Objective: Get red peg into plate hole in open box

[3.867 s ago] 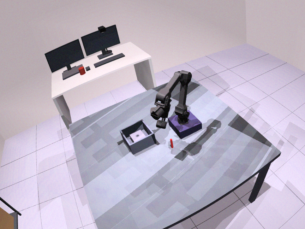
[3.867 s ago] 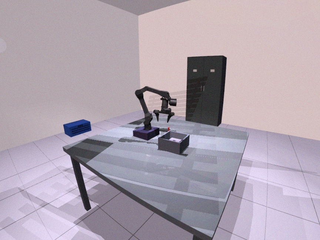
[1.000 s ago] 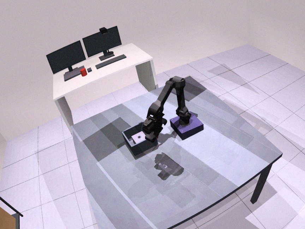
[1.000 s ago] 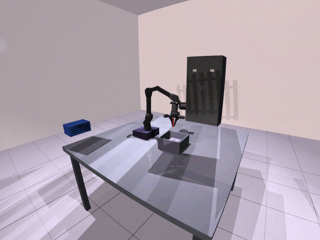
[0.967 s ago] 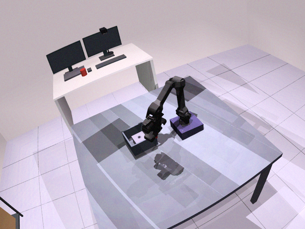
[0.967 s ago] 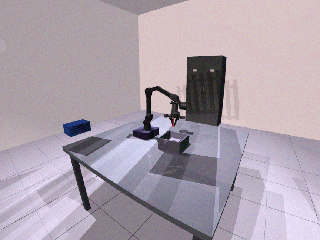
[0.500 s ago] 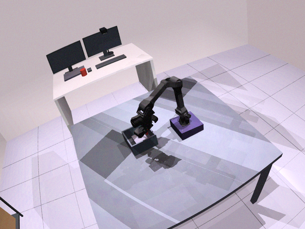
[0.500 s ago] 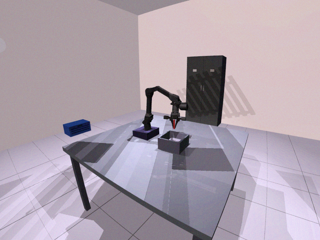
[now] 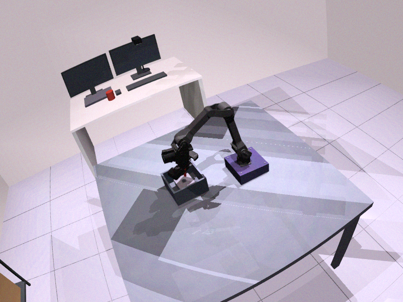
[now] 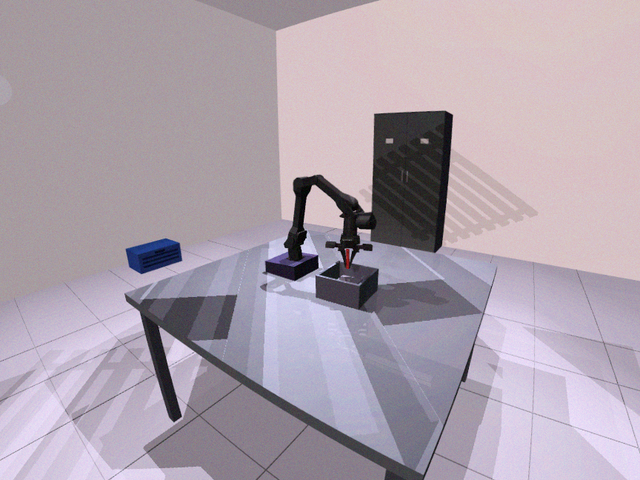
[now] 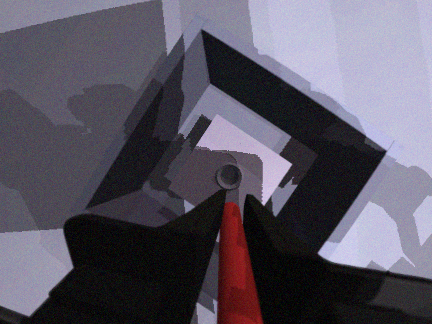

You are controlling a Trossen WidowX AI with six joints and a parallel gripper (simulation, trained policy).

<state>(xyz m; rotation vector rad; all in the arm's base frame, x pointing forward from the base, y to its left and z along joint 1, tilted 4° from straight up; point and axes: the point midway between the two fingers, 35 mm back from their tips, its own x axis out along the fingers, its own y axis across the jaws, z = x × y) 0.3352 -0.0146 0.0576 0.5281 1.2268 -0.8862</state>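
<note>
Right now the red peg is 30 mm above my gripper tip, 20 mm to the left of it and 10 mm behind it. The rest, counted from my gripper tip: box: 90 mm below, 10 mm ahead; then pale plate: 70 mm below, 10 mm ahead.
</note>
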